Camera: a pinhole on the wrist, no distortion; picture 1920 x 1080 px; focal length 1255.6 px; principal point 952.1 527.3 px. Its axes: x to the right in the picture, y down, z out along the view. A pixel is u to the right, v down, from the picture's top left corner.
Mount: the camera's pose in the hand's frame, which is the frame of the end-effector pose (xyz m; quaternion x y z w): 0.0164 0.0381 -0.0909 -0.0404 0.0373 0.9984 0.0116
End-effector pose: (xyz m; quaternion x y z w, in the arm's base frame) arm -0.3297 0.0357 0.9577 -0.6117 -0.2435 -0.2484 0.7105
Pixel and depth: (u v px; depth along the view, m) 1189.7 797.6 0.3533
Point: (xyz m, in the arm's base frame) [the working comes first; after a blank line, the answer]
In the camera's frame: 0.0669 0.0761 0.3533

-0.4080 0.2967 0.9474
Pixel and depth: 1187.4 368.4 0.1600
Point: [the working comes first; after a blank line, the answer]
In the camera's frame: 0.0300 -0.0202 0.1600

-0.3057 0.1098 0.8964
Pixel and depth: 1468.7 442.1 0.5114
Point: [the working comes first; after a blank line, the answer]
In the camera's frame: 0.2104 -0.0347 0.5114

-0.4480 0.4572 0.7726
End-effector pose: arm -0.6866 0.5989 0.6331 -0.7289 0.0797 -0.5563 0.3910
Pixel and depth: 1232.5 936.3 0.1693
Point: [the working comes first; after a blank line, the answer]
In the camera's frame: 0.0378 0.0551 0.1693

-0.6326 0.6589 0.6023
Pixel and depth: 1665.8 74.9 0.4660
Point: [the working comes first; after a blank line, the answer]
In the camera's frame: 0.2649 -0.1679 0.4660

-0.4160 0.7486 0.2357
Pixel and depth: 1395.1 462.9 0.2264
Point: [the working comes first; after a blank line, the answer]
In the camera's frame: 0.0799 -0.0116 0.2264

-0.5839 0.6580 0.5179
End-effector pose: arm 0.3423 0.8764 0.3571 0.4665 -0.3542 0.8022 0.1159
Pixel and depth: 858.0 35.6 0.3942
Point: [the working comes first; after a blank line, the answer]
In the camera's frame: -0.0295 -0.1544 0.3942

0.4127 0.5165 0.3623
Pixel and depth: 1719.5 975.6 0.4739
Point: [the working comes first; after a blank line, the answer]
In the camera's frame: 0.2896 0.1692 0.4739

0.8033 0.7366 0.2527
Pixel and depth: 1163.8 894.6 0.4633
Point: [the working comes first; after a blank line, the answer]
In the camera's frame: 0.0781 0.1355 0.4633

0.6771 0.6824 0.4174
